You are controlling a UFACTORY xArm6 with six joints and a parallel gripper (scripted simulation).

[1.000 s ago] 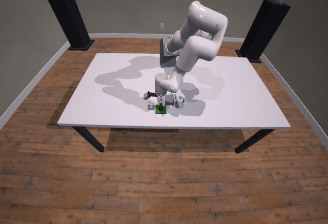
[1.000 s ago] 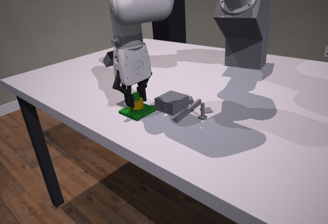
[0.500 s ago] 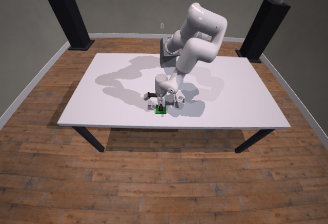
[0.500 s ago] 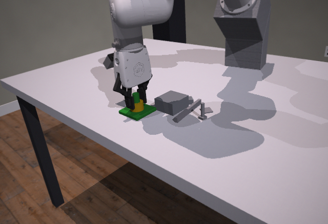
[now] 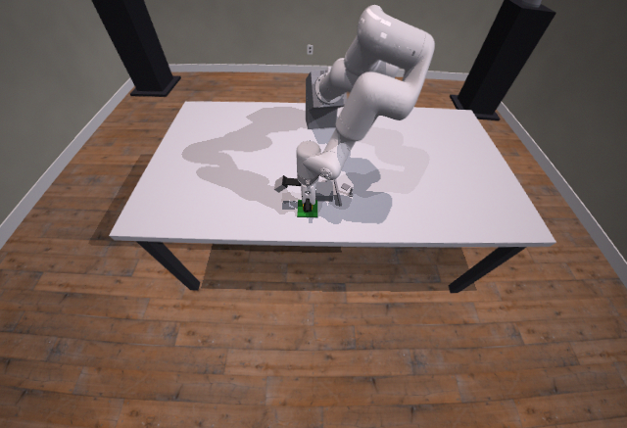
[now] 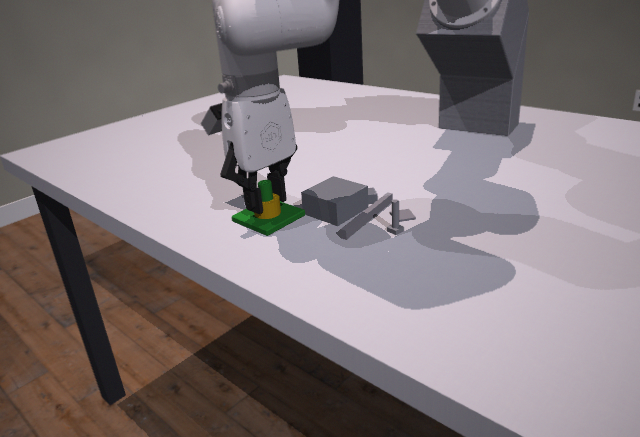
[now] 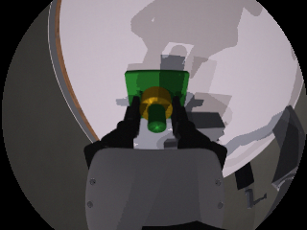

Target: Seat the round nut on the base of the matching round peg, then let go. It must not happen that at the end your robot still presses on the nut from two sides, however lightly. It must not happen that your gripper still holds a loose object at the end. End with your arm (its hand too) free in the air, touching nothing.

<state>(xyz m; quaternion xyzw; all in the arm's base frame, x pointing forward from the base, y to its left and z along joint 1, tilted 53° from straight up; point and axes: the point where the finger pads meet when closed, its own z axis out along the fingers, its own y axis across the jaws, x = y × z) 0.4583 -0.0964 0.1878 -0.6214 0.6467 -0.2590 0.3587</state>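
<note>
My hand is 80 mm past the grey block, 60 mm to the right of it and 20 mm above it. The rest, counted from my hand: long handle 90 mm behind, 120 mm to the left, 40 mm below.
</note>
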